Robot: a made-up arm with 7 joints.
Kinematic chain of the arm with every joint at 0, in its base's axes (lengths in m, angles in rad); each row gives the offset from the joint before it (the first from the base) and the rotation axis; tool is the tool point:
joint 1: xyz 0 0 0.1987 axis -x
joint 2: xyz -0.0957 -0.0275 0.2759 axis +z
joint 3: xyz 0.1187 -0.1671 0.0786 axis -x
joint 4: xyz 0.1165 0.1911 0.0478 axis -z
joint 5: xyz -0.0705 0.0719 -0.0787 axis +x
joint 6: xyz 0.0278 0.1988 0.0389 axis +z
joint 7: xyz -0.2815 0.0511 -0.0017 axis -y
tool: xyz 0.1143 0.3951 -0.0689
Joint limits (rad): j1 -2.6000..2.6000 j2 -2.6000..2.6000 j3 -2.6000..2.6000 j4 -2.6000..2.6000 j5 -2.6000..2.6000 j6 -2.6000..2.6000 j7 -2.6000..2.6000
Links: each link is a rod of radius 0.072 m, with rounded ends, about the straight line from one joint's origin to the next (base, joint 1, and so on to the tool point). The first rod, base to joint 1, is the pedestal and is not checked.
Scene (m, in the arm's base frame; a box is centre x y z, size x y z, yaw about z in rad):
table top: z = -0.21
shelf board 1: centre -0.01 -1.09 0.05 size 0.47 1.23 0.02 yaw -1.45
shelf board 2: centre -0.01 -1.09 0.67 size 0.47 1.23 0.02 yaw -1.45
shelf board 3: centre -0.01 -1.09 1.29 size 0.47 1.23 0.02 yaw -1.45
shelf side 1: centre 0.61 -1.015 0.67 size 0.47 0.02 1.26 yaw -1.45
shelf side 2: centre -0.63 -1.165 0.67 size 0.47 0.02 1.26 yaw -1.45
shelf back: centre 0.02 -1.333 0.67 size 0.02 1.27 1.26 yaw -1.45
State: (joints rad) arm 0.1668 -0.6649 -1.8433 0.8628 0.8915 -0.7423 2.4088
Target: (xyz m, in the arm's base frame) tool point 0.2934 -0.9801 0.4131
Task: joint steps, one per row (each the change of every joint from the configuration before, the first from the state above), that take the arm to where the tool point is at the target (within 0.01 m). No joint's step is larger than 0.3 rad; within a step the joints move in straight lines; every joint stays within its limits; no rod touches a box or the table.
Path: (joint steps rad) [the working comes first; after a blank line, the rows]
Joints at the target: -1.3675 -1.2157 -0.1748 0.8255 1.0422 0.2299 2.2046
Straight joint move there: touches shelf board 2.

1: -0.1381 -0.0451 0.1360 0.0129 0.0896 0.2820 0.0382
2: -0.1382 -0.0451 0.1360 0.0130 0.0895 0.2821 0.0383
3: -0.1381 -0.0452 0.1360 0.0129 0.0896 0.2820 0.0382
4: -0.1382 -0.0451 0.1360 0.0130 0.0896 0.2820 0.0383
5: -0.1381 -0.0451 0.1361 0.0129 0.0896 0.2821 0.0382
6: -0.2425 -0.0842 0.2786 -0.0582 -0.0197 0.0419 -0.0765
7: -0.2424 -0.0842 0.2787 -0.0582 -0.0197 0.0419 -0.0765
8: -0.2424 -0.0842 0.2786 -0.0582 -0.0197 0.0419 -0.0765
9: -0.2424 -0.0841 0.2787 -0.0582 -0.0197 0.0419 -0.0765
10: -0.2424 -0.0842 0.2786 -0.0582 -0.0197 0.0420 -0.0765
11: 0.1228 0.0319 -0.1349 0.0630 -0.0662 -0.2159 -0.0043
12: 0.1229 0.0319 -0.1350 0.0630 -0.0663 -0.2158 -0.0043
13: 0.1228 0.0319 -0.1349 0.0630 -0.0662 -0.2159 -0.0043

